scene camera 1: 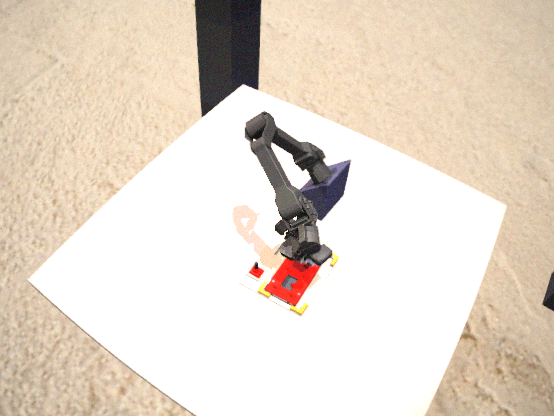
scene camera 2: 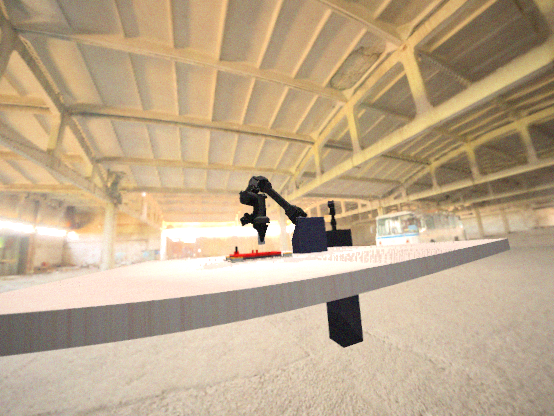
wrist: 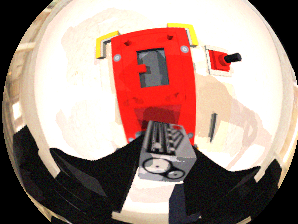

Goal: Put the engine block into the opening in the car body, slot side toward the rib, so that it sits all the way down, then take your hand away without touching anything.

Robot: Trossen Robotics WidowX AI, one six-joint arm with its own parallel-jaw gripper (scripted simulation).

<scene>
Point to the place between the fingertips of my gripper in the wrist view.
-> At 163, 141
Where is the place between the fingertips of my gripper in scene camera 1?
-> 300, 256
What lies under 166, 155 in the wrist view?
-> A grey engine block.
</scene>
